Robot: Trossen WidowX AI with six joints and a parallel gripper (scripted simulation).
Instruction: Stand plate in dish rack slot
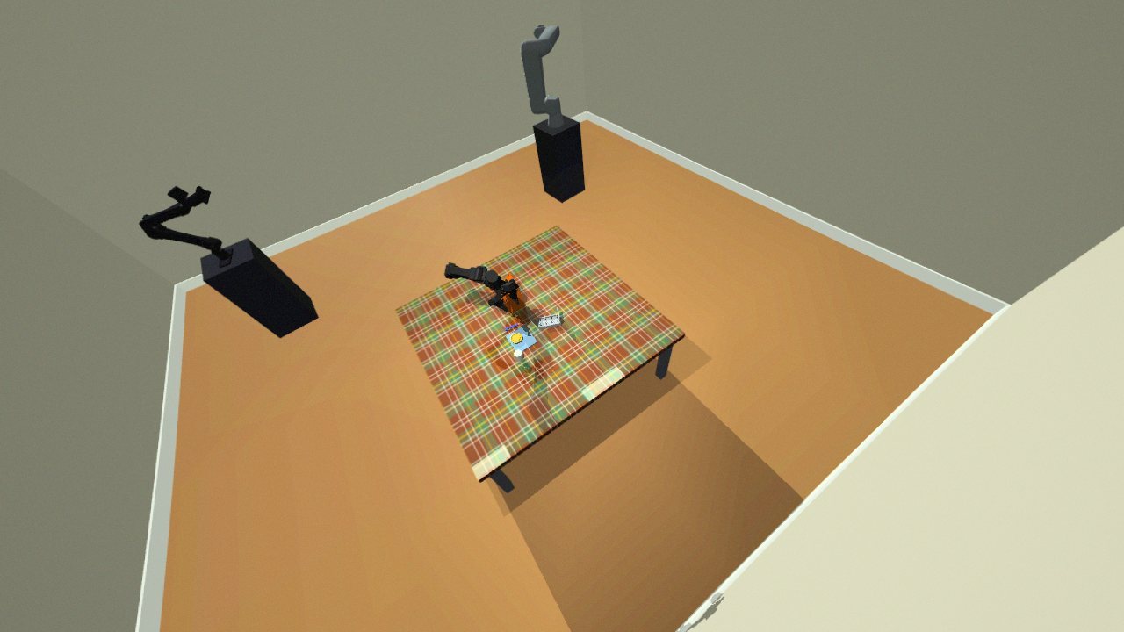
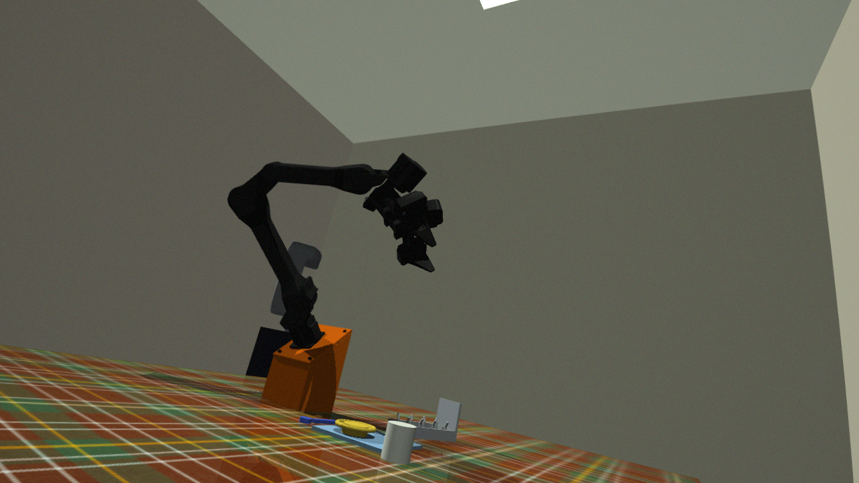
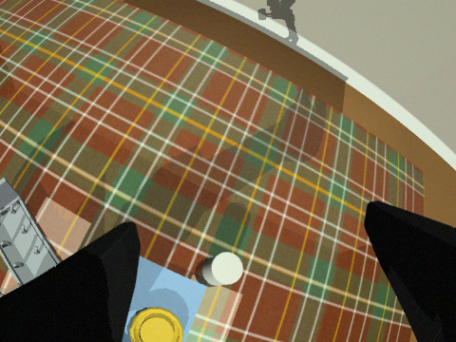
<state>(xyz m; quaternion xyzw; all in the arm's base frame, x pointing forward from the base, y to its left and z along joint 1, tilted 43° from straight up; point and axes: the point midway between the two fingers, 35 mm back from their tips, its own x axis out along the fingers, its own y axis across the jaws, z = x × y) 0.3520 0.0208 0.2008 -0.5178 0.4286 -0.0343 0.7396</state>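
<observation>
My gripper tip is now 32 cm above the yellow plate, 7 cm past it and 2 cm to the left of it. From my gripper tip the other things lie so: white cup: 31 cm below, 8 cm to the right, 4 cm ahead; grey dish rack: 31 cm below, 20 cm to the left, 4 cm behind; light blue mat: 33 cm below, 6 cm behind.
</observation>
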